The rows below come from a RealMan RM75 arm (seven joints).
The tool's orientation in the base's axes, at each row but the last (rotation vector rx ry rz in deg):
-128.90 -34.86 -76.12
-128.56 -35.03 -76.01
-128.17 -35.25 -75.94
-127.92 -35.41 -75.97
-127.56 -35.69 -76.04
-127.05 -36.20 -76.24
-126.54 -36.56 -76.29
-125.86 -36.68 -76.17
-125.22 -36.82 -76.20
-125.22 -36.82 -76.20
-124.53 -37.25 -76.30
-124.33 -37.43 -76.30
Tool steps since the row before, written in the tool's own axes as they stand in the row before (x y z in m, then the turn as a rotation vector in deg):
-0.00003 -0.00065 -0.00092 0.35 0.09 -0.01
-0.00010 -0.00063 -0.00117 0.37 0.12 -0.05
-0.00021 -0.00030 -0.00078 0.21 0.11 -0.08
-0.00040 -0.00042 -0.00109 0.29 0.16 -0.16
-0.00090 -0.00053 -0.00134 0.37 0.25 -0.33
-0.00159 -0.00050 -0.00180 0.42 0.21 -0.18
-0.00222 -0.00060 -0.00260 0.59 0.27 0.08
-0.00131 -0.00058 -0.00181 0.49 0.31 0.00
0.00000 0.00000 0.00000 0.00 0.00 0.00
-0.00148 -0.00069 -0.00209 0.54 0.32 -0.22
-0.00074 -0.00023 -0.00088 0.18 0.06 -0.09
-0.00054 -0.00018 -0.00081 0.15 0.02 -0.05
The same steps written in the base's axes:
-0.00102 -0.00002 0.00047 0.20 -0.03 0.30
-0.00121 -0.00020 0.00051 0.20 -0.07 0.33
-0.00080 -0.00026 0.00019 0.10 -0.11 0.20
-0.00116 -0.00038 0.00017 0.11 -0.18 0.30
-0.00161 -0.00052 -0.00015 0.08 -0.34 0.43
-0.00219 -0.00093 -0.00059 0.18 -0.21 0.42
-0.00304 -0.00145 -0.00083 0.47 -0.08 0.45
-0.00211 -0.00086 -0.00035 0.39 -0.17 0.39
0.00000 0.00000 0.00000 0.00 0.00 0.00
-0.00243 -0.00099 -0.00038 0.27 -0.31 0.52
-0.00103 -0.00049 -0.00028 0.05 -0.08 0.19
-0.00087 -0.00046 -0.00014 0.04 -0.03 0.15

